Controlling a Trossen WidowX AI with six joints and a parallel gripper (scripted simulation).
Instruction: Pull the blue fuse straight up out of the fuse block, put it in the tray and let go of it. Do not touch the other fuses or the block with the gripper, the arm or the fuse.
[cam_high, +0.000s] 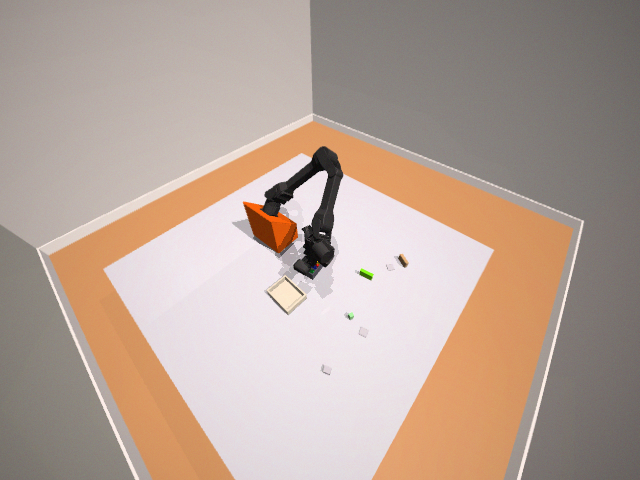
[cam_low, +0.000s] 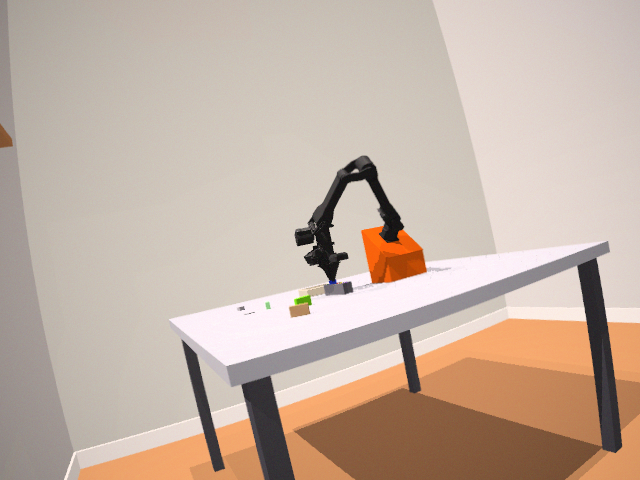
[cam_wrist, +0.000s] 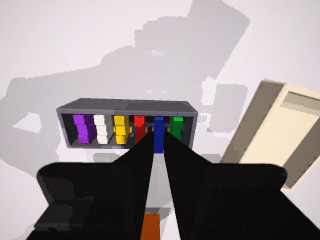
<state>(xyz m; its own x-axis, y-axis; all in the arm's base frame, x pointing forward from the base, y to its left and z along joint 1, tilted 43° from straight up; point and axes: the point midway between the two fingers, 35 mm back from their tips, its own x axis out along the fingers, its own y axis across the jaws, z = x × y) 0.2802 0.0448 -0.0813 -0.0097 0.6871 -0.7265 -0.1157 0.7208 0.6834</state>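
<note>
My gripper tip is now 20 mm to the left of the green fuse and 20 mm above it. From my gripper tip the other things lie so: yellow fuse: 40 mm to the left, 20 mm below; then red fuse: 20 mm to the left, 20 mm below; then blue fuse: 10 mm below.
</note>
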